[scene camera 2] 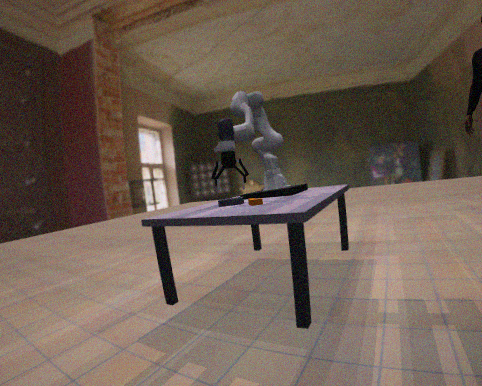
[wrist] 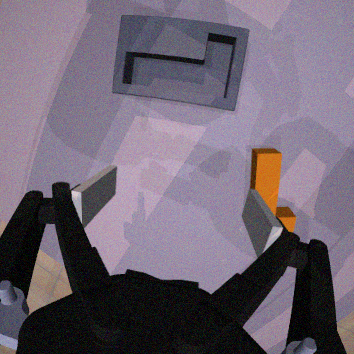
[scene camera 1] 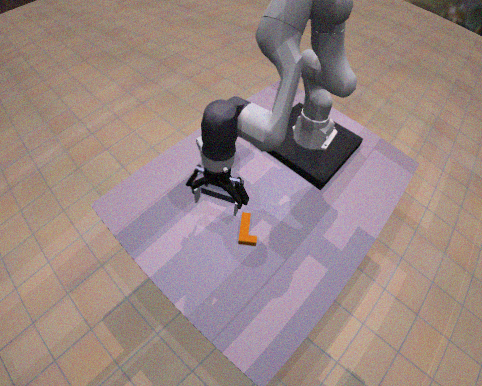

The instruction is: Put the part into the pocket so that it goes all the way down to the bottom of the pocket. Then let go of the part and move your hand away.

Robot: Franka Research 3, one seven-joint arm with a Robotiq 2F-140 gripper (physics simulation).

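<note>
The orange L-shaped part (scene camera 1: 244,230) (scene camera 2: 255,202) (wrist: 267,175) lies flat on the table. The grey block with the L-shaped pocket (scene camera 2: 231,201) (wrist: 165,37) stands beside it, with the pocket facing up and empty; in scene camera 1 the gripper hides most or all of it. My gripper (scene camera 1: 216,203) (scene camera 2: 230,179) (wrist: 179,191) is open, points down and is empty, clear above the table. In the wrist view its right finger covers some of the part, and the block is beyond the fingertips.
The patterned purple table (scene camera 1: 300,280) (scene camera 2: 225,220) carries the part and the block. The robot's black base plate (scene camera 1: 320,175) stands at the back of the table. Tiled floor surrounds the table.
</note>
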